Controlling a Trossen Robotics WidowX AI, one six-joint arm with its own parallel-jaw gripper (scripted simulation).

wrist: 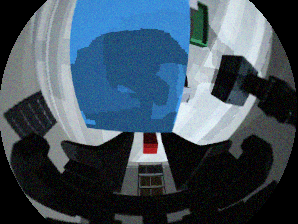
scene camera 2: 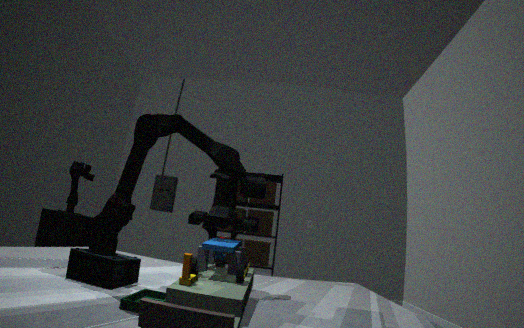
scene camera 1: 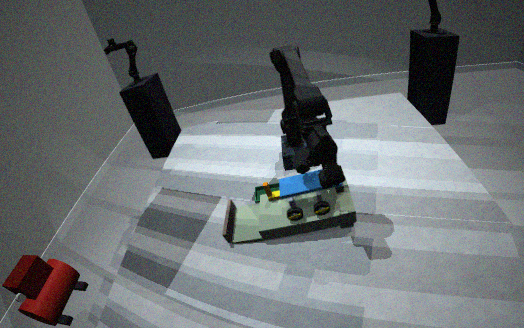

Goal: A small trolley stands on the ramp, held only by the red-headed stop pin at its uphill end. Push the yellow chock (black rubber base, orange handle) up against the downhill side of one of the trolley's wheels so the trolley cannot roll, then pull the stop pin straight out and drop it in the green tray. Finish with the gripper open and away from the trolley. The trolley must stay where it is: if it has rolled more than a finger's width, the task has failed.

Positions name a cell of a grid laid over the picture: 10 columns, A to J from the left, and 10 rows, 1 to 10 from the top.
Labels:
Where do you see a pale green ramp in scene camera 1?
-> At F7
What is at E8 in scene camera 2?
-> My gripper.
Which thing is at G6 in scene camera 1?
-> My gripper.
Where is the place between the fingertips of my gripper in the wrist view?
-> At E6

